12 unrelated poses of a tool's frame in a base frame.
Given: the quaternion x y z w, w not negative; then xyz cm.
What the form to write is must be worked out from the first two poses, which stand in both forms.
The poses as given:
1: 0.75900 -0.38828 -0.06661 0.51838 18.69 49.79 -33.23
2: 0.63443 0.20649 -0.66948 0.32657 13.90 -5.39 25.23
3: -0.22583 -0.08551 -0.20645 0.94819 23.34 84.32 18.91
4: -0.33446 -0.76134 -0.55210 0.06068 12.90 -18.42 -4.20
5: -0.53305 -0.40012 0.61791 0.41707 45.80 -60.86 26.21
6: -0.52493 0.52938 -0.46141 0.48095 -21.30 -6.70 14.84
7: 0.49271 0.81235 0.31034 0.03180 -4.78 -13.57 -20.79
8: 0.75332 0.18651 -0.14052 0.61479 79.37 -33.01 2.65
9: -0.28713 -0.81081 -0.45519 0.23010 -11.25 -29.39 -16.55
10: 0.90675 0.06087 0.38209 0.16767 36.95 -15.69 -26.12
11: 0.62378 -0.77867 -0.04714 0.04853 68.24 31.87 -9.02
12: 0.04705 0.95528 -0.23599 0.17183 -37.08 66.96 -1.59
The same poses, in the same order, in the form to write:
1: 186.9 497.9 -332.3 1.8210 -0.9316 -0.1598
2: 139.0 -53.9 252.3 1.6621 0.5410 -1.7540
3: 233.4 843.2 189.1 -0.4596 -0.1740 -0.4202
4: 129.0 -184.2 -42.0 -1.0120 -2.3036 -1.6705
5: 458.0 -608.6 262.1 -1.3379 -1.0042 1.5509
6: -213.0 -67.0 148.4 -1.2801 1.2910 -1.1252
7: -47.8 -135.7 -207.9 1.5173 2.5017 0.9557
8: 793.7 -330.1 26.5 1.7359 0.4298 -0.3238
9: -112.5 -293.9 -165.5 -0.7899 -2.2306 -1.2523
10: 369.5 -156.9 -261.2 2.5796 0.1732 1.0870
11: 682.4 318.7 -90.2 1.9013 -2.3734 -0.1437
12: -370.8 669.6 -15.9 0.1335 2.7115 -0.6698
